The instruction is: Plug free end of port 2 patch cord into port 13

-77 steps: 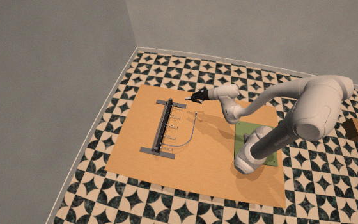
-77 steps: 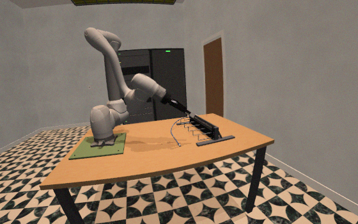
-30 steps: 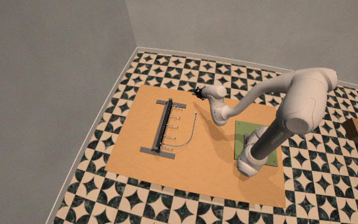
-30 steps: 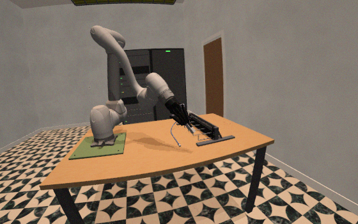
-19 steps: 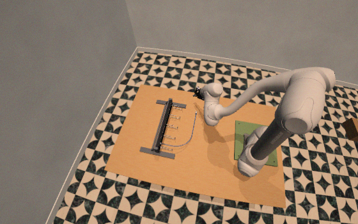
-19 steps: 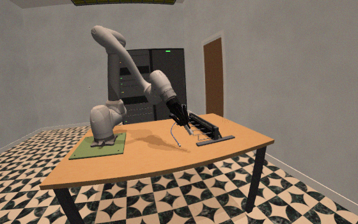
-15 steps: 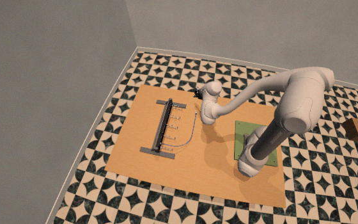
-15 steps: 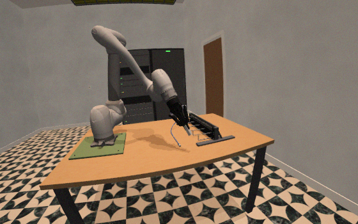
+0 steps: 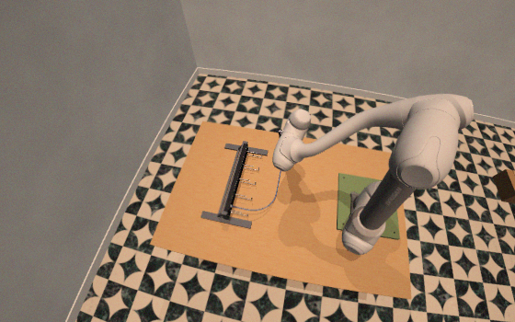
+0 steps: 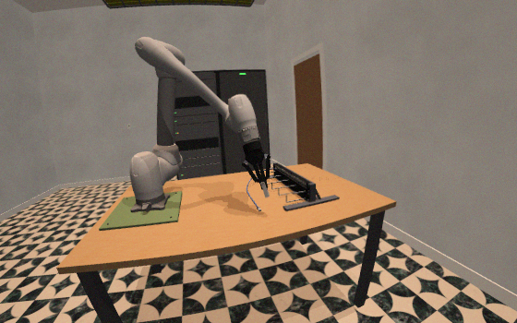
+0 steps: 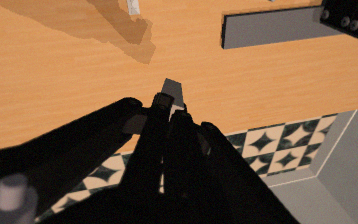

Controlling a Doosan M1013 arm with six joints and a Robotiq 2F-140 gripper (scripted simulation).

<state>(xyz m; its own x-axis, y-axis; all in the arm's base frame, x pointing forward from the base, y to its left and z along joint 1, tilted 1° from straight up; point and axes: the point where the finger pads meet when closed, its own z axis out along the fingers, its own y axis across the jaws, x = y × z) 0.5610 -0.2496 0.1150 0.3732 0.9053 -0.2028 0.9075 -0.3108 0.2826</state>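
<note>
Right now the cord end is 2 cm behind my hand, 5 cm to the left of it and 12 cm below it.
</note>
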